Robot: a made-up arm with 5 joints.
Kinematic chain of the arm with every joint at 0, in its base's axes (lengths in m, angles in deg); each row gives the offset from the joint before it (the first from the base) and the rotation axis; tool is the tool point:
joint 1: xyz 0 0 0.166 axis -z
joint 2: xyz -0.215 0 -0.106 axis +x
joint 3: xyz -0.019 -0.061 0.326 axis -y
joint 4: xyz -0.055 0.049 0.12 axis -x
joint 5: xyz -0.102 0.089 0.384 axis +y
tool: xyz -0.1 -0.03 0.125
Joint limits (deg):
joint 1: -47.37..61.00
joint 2: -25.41..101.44
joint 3: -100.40..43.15
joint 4: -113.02..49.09
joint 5: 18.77..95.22
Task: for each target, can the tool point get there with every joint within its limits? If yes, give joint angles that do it. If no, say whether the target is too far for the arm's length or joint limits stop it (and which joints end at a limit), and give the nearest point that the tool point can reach.
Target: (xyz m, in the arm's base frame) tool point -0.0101 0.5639 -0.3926
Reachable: no: joint limits stop it (at a limit: joint 1, joint 2, joint 3, joint 4, joint 5) | nearest point -0.2191 0.2953 -0.4875 | short by 0.353 m
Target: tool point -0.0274 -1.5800 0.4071
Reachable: no: too far | nearest point -0.0185 -1.0669 0.2944 | short by 0.525 m
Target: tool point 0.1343 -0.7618 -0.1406
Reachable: yes | joints 2.37 91.32 -46.72 -26.86 84.61
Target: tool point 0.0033 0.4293 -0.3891
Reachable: no: joint limits stop it (at a limit: joint 1, joint 2, joint 3, joint 4, joint 5) | nearest point -0.2191 0.2953 -0.4875 | short by 0.278 m
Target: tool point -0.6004 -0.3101 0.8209
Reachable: yes | joints 29.98 41.32 6.01 3.16 73.56
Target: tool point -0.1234 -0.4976 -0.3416
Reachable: yes | joints 31.51 85.20 -80.33 -63.01 75.84
